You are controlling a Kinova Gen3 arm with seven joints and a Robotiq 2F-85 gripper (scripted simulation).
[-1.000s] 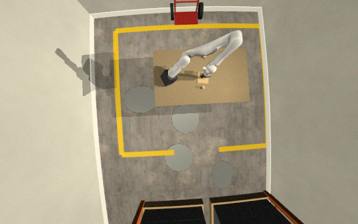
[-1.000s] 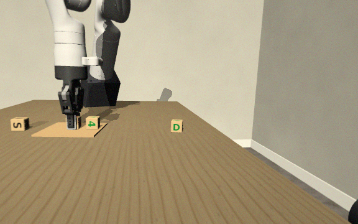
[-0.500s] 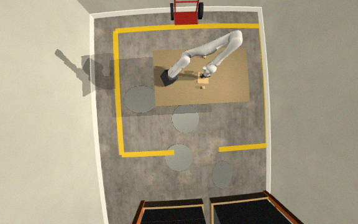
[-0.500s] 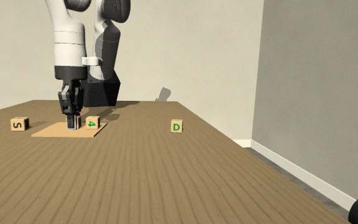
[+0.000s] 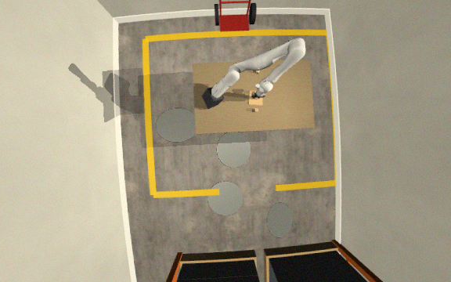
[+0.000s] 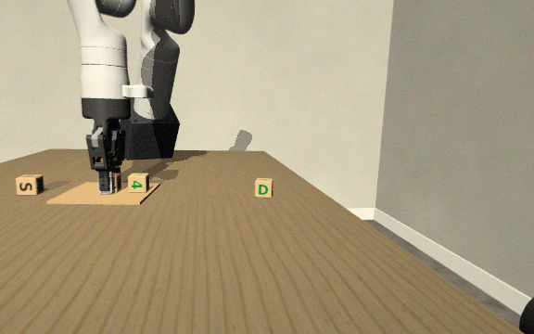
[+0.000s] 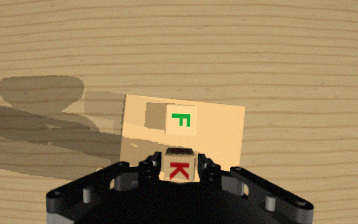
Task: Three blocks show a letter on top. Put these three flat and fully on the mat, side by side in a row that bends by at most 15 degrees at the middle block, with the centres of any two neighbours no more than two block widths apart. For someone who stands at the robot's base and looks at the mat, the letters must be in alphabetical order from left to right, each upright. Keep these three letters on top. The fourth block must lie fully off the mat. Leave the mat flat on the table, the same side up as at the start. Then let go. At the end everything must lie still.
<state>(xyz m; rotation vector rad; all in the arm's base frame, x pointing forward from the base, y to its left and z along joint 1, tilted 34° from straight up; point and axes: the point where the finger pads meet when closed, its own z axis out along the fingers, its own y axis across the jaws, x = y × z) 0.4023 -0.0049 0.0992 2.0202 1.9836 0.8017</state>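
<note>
My gripper is now 2 cm above the tan mat.
</note>
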